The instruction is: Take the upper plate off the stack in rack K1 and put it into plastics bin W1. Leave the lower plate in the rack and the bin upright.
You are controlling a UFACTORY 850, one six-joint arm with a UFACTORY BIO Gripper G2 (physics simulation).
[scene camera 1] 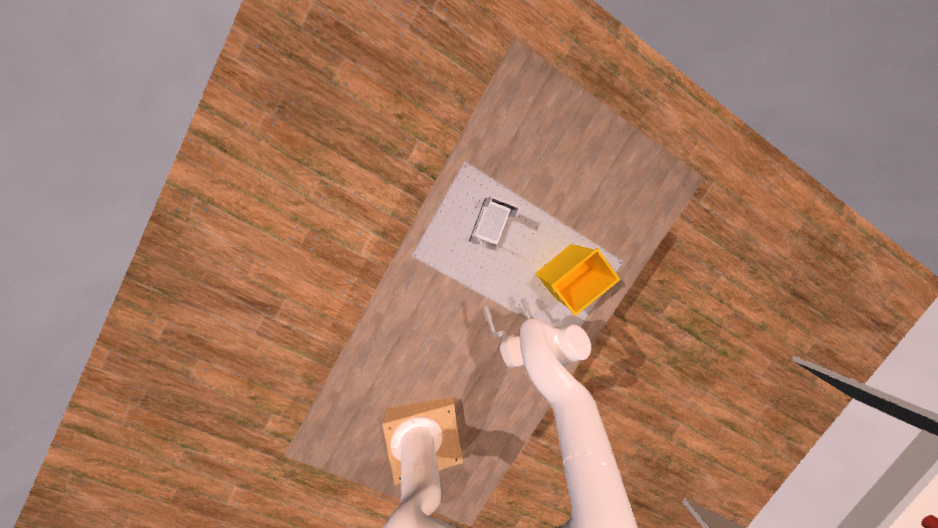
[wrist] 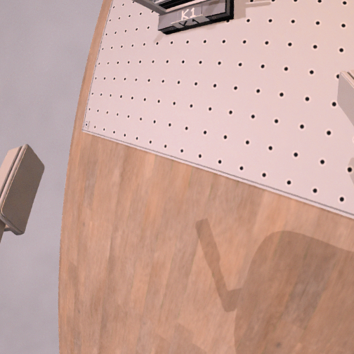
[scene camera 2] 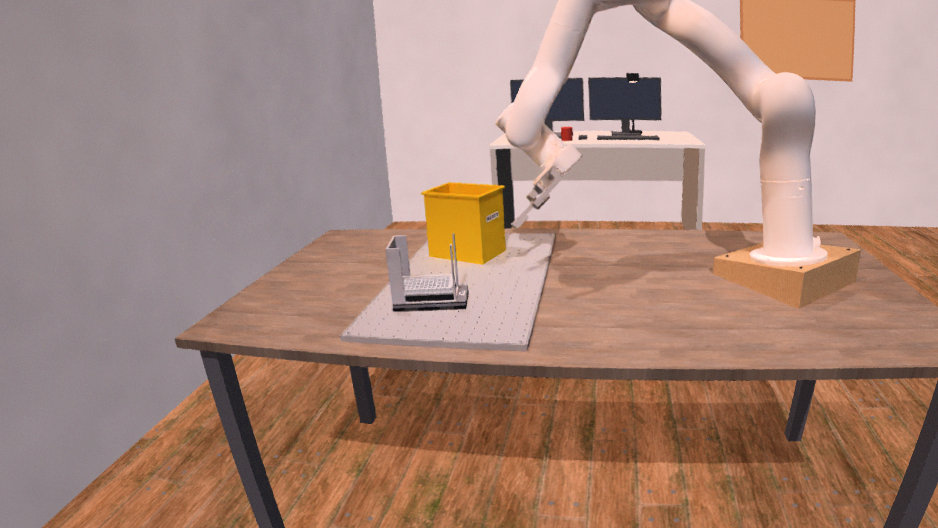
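Observation:
Rack K1 (scene camera 1: 483,245) (scene camera 2: 397,282) (wrist: 200,21) stands on the perforated board, with tall corner posts; its label reads K1 in the wrist view. A pale plate (scene camera 1: 492,223) (scene camera 2: 427,282) with a grid of wells lies flat on top inside the rack. I cannot make out the lower plate separately beneath it. The yellow bin W1 (scene camera 1: 559,267) (scene camera 2: 459,226) stands upright on the same board, open at the top. My gripper (scene camera 1: 506,304) (scene camera 2: 517,224) (wrist: 185,142) is open and empty, tilted above the board's robot-side edge, beside the bin and away from the rack.
The light perforated board (scene camera 1: 452,255) (scene camera 2: 502,314) (wrist: 235,110) lies on the wooden table (scene camera 1: 367,341) (scene camera 2: 630,327) (wrist: 135,210). The robot's base stands on a wooden block (scene camera 1: 447,419) (scene camera 2: 761,275). A desk (scene camera 2: 600,140) with two monitors stands behind the table.

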